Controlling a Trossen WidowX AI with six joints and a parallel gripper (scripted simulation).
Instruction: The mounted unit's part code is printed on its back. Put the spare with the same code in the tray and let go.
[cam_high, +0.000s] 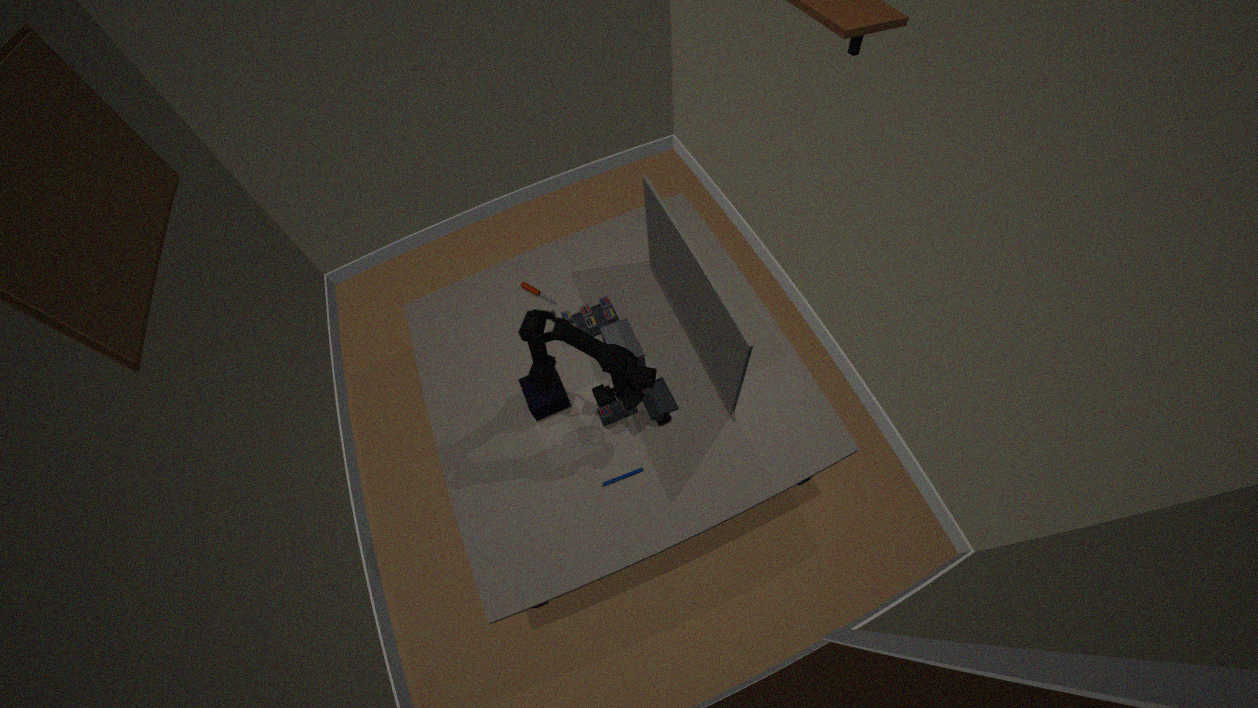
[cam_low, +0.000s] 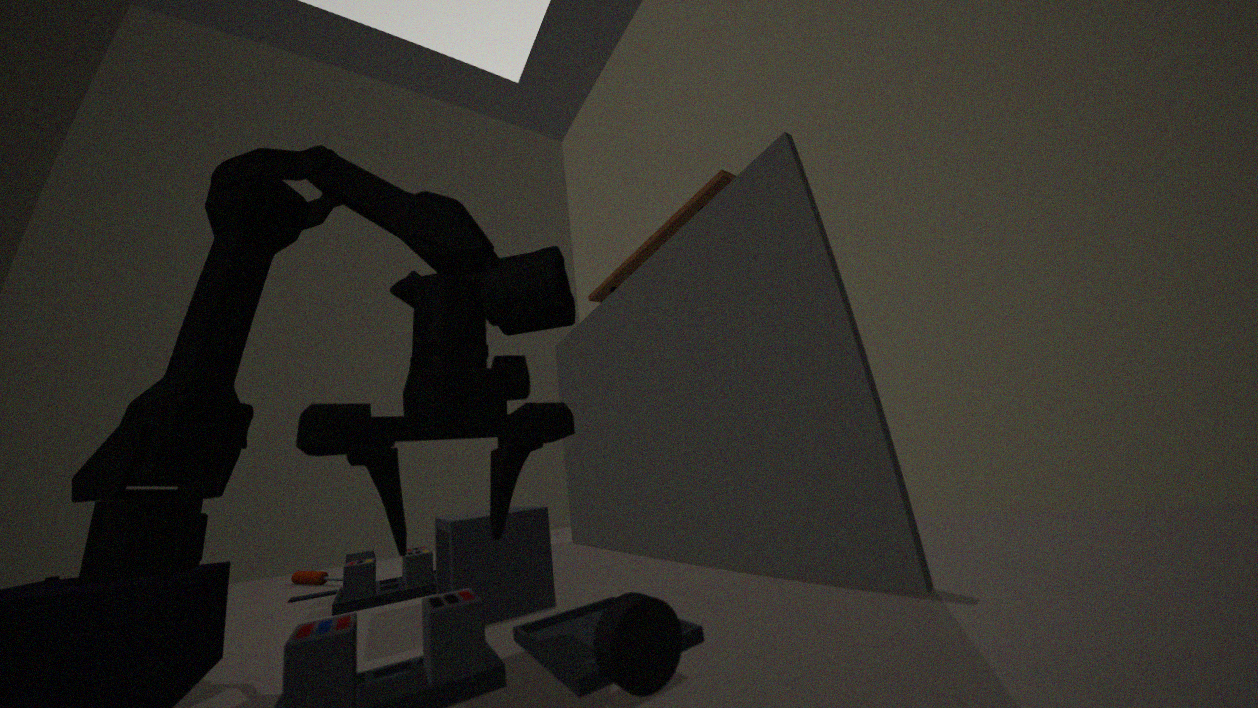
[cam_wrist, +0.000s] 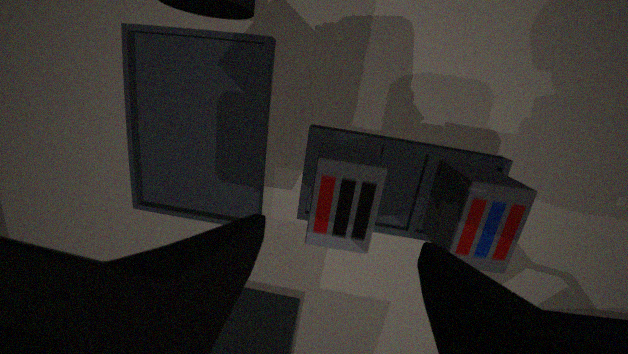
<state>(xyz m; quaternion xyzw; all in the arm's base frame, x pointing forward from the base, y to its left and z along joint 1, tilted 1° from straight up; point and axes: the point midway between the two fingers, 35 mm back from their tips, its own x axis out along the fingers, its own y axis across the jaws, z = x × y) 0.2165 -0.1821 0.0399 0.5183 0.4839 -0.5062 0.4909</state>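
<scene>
My gripper tip is now 40 mm past the rack and 80 mm above it. Also, from my gripper tip: grey tray: 100 mm ahead, 20 mm to the right, 80 mm below; then dark cylinder: 80 mm ahead, 100 mm to the right, 60 mm below; then grey mounted unit: 80 mm ahead, 200 mm to the left, 40 mm below.
</scene>
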